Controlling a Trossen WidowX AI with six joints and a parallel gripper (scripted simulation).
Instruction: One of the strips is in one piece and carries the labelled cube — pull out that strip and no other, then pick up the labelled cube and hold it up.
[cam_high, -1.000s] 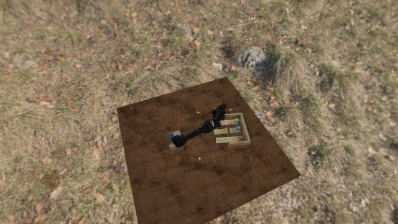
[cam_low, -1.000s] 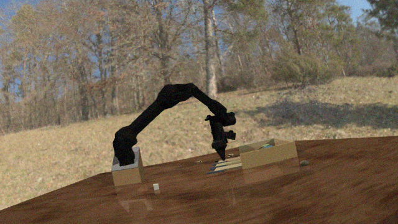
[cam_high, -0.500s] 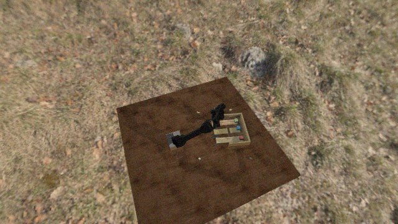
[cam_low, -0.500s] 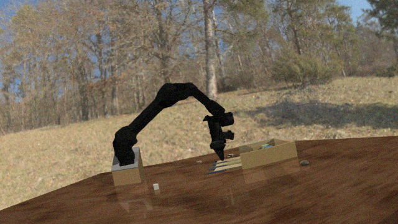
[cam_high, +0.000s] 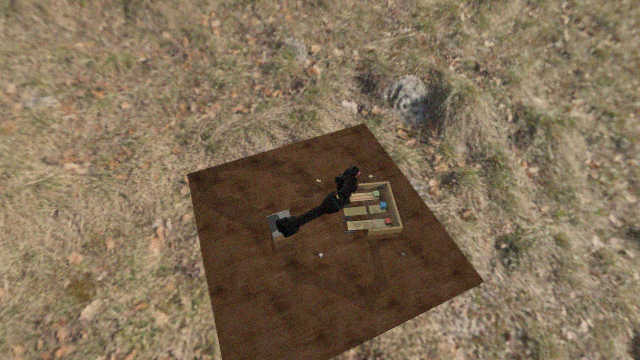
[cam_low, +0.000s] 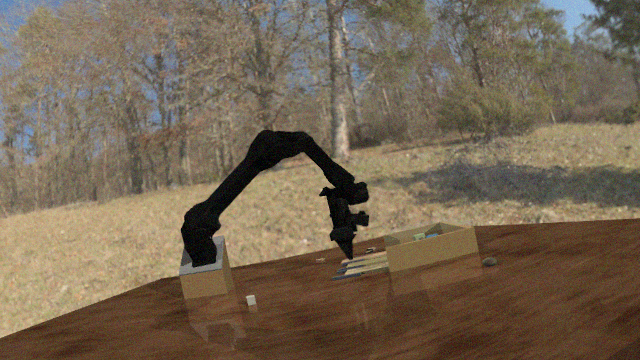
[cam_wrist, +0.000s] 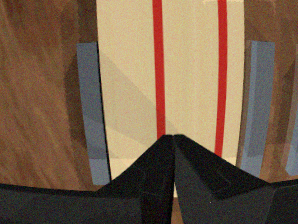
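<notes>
The green labelled cube is 20 cm ahead of my gripper tip, 7 cm to the right of it and 2 cm above it. Also, from my gripper tip: green-patterned strip: 3 cm ahead, 11 cm to the right; then pebble: 14 cm ahead, 46 cm to the right; then white block: 26 cm behind, 28 cm to the right.
</notes>
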